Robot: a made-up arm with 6 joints.
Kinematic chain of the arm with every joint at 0, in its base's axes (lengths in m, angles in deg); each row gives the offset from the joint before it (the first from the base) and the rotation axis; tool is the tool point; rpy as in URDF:
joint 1: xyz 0 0 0.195 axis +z
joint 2: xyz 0 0 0 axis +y
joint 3: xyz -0.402 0 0.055 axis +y
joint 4: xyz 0.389 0 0.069 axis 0.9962 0 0.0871
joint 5: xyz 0 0 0 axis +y
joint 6: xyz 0.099 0 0.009 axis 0.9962 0 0.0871
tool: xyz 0 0 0 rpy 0 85 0
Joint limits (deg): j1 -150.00..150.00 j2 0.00..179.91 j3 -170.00..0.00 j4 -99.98..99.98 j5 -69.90..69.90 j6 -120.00..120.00
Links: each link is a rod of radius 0.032 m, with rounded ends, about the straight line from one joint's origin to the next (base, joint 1, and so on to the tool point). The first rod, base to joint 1, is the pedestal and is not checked.
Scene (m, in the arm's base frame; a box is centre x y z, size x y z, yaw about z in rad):
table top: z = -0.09
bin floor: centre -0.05 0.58 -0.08 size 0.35 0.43 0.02 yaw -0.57
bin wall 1: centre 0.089 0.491 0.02 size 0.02 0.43 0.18 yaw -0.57
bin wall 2: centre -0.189 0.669 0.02 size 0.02 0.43 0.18 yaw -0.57
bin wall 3: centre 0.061 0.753 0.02 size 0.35 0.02 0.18 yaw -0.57
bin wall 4: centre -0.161 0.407 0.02 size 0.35 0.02 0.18 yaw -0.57
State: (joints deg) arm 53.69 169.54 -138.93 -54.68 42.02 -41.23
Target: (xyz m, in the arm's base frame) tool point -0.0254 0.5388 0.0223
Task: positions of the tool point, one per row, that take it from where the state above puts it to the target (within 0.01 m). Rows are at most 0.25 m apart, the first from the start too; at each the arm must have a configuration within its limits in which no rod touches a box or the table.
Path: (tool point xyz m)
1: 0.4527 0.7305 0.1747
2: 0.3373 0.7852 0.3415
3: 0.2032 0.7886 0.4984
4: 0.0703 0.7405 0.6369
5: 0.0571 0.7764 0.5014
6: 0.0385 0.7740 0.3565
7: 0.0164 0.7295 0.2180
8: -0.0058 0.6471 0.1022
9: -0.0254 0.5388 0.0223

